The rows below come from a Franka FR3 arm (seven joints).
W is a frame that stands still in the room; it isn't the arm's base.
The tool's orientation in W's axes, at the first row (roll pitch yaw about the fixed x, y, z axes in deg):
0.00, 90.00, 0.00
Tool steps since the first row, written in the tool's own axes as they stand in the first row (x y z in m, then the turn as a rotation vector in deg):
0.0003, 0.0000, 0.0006, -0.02, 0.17, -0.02
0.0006, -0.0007, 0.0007, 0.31, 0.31, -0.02
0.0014, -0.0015, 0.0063, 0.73, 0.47, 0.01
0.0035, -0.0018, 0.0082, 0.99, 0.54, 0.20
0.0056, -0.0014, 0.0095, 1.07, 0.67, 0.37
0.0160, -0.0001, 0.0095, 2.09, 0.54, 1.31
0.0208, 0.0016, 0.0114, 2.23, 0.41, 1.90
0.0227, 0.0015, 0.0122, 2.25, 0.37, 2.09
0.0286, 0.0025, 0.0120, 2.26, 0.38, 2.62
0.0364, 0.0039, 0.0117, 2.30, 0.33, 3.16
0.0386, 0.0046, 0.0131, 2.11, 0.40, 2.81
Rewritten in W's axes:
0.0006, 0.0000, -0.0003, -0.02, 0.17, 0.02
0.0007, -0.0007, -0.0006, -0.02, 0.31, -0.31
0.0063, -0.0015, -0.0014, 0.01, 0.47, -0.73
0.0082, -0.0018, -0.0035, 0.20, 0.54, -0.99
0.0095, -0.0014, -0.0056, 0.37, 0.67, -1.07
0.0095, -0.0001, -0.0160, 1.31, 0.54, -2.09
0.0114, 0.0016, -0.0208, 1.90, 0.41, -2.23
0.0122, 0.0015, -0.0227, 2.09, 0.37, -2.25
0.0120, 0.0025, -0.0286, 2.62, 0.38, -2.26
0.0117, 0.0039, -0.0364, 3.16, 0.33, -2.30
0.0131, 0.0046, -0.0386, 2.81, 0.40, -2.11

